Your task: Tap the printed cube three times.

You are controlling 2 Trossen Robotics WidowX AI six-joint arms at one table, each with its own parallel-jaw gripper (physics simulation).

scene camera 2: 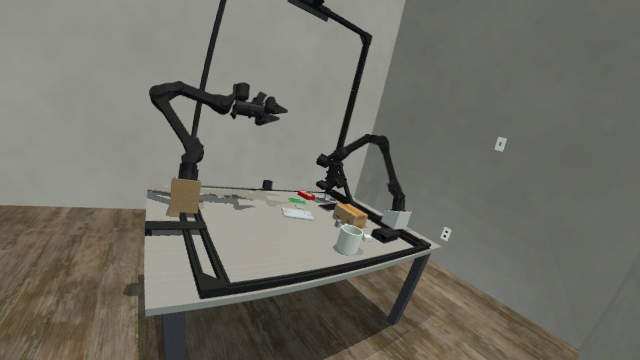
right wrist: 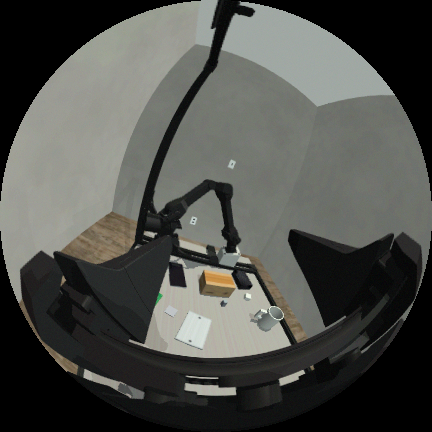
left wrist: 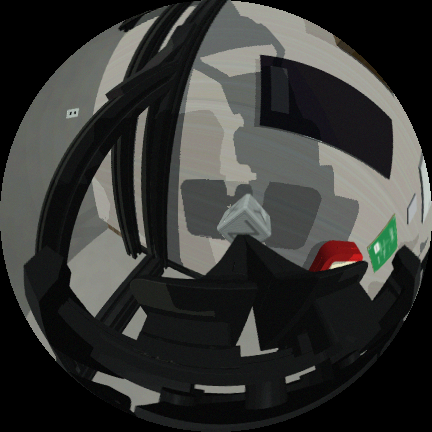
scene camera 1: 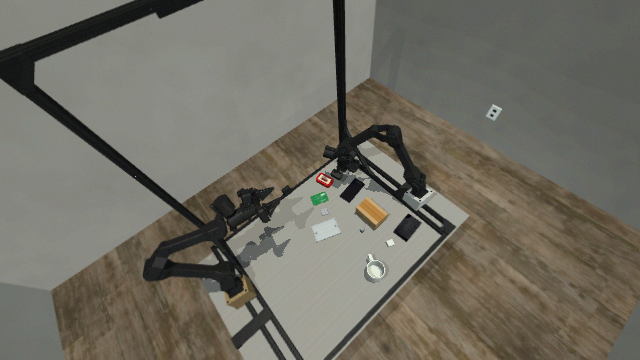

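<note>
The printed cube (left wrist: 244,220) is small, pale grey and marked with lines on its faces. In the left wrist view it sits on the table just beyond my left fingertips, with a corner toward the camera. A bit of the cube (scene camera 2: 327,197) shows under the left gripper in scene camera 2; in scene camera 1 it is hidden. My left gripper (left wrist: 241,239) is shut and empty, pointing down, its tips overlapping the cube's near edge in view; contact cannot be told. My right gripper (scene camera 1: 275,195) (scene camera 2: 282,114) is open and empty, high above the table.
A red object (scene camera 1: 324,180) (scene camera 2: 306,195) (left wrist: 342,250) lies near the cube, with a green card (scene camera 1: 319,198) (left wrist: 383,244) and a dark slab (scene camera 1: 352,190) (left wrist: 325,115) close by. A wooden block (scene camera 1: 371,212), a white panel (scene camera 1: 326,230) and a mug (scene camera 1: 375,270) stand farther off.
</note>
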